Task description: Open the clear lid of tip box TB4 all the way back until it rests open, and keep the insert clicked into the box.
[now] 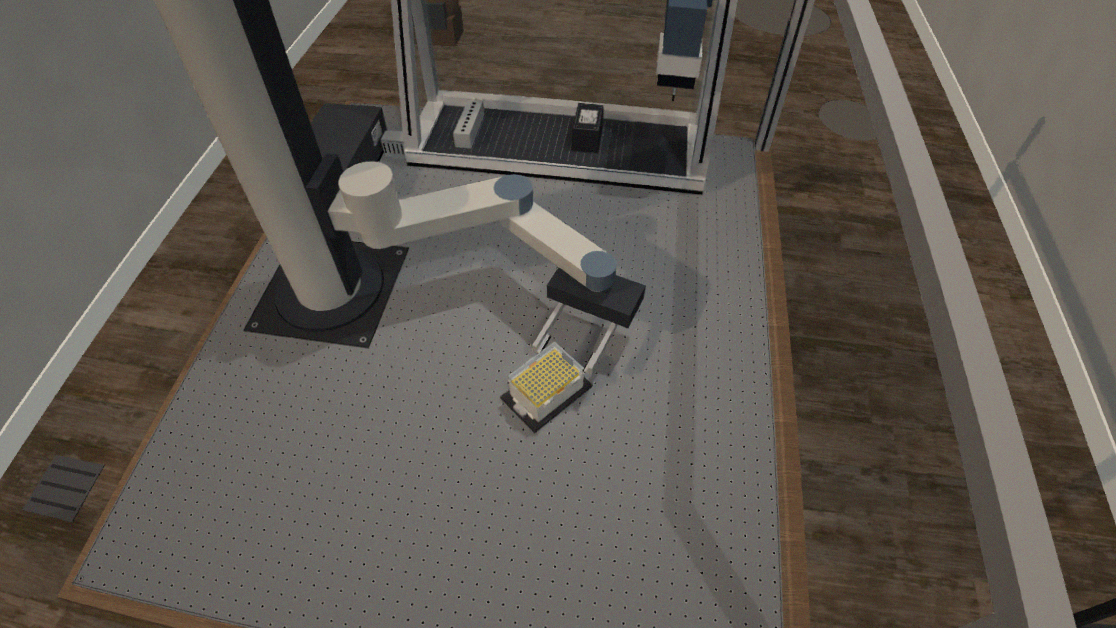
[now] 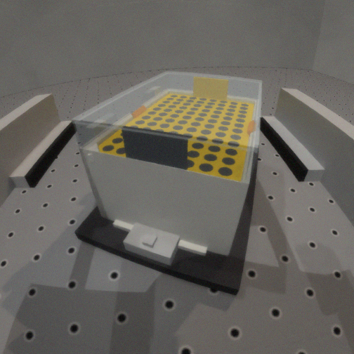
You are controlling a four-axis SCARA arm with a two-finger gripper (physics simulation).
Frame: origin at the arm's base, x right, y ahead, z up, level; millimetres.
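Where they show: gripper, fingertip midpoint: (image 1: 561, 359); arm's base, origin of the base link: (image 1: 330, 290).
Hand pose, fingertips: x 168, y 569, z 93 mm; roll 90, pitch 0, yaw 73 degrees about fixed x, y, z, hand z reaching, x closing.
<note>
Each offset is from my fingertips to the top centre of the thing. "spot": to the spot under its first point. Level surfaces: height alone.
Tip box TB4 {dz -3, dx +30, dy -25 mm} (image 1: 555, 394) (image 2: 165, 195) has white walls and a yellow insert {dz -6, dx +30, dy -25 mm} (image 1: 546, 374) (image 2: 200, 111) with dark round holes, seated inside. Its clear lid {spot: dz -3, dx +50, dy -89 mm} (image 1: 511, 376) (image 2: 120, 107) is closed over the insert. A dark tab (image 2: 156, 149) shows at the lid's near end, above a white latch block (image 2: 151, 243) low on the box. My gripper (image 1: 566, 356) (image 2: 165, 105) reaches around the lid's near end and is shut on the clear lid, one fingertip at each side. The exact contact at the pads is hard to see.
The box sits on a dark base plate {spot: dz -72, dx +27, dy +40 mm} (image 1: 579, 393) (image 2: 200, 280) on the perforated table {dz -80 mm} (image 1: 390, 484). Behind the arm, a framed deck {dz -31 mm} (image 1: 515, 144) holds a white strip {spot: dz +14, dx -698, dy -356 mm} (image 1: 468, 124) and a black block {spot: dz +38, dx -693, dy -35 mm} (image 1: 587, 128). The arm's column (image 1: 257, 171) stands at the left.
</note>
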